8 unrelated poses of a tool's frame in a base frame.
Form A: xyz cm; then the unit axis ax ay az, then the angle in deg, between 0 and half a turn.
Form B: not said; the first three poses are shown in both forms.
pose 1, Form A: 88.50 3.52 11.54 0.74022 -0.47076 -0.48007 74.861
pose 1, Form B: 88.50 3.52 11.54 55.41 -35.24 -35.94
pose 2, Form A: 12.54 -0.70 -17.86 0.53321 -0.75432 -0.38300 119.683
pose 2, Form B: 12.54 -0.70 -17.86 63.82 -90.28 -45.84
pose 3, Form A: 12.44 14.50 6.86 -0.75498 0.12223 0.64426 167.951
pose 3, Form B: 12.44 14.50 6.86 -126.80 20.53 108.20
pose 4, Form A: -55.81 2.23 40.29 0.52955 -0.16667 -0.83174 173.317
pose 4, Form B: -55.81 2.23 40.29 91.78 -28.89 -144.16
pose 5, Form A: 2.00 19.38 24.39 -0.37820 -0.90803 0.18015 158.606
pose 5, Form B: 2.00 19.38 24.39 -59.98 -144.02 28.57
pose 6, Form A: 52.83 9.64 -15.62 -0.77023 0.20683 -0.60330 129.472
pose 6, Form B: 52.83 9.64 -15.62 -99.72 26.78 -78.11
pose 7, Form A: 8.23 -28.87 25.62 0.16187 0.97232 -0.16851 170.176
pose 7, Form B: 8.23 -28.87 25.62 27.55 165.47 -28.68
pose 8, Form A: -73.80 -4.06 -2.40 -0.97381 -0.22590 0.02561 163.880
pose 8, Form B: -73.80 -4.06 -2.40 -159.59 -37.02 4.20
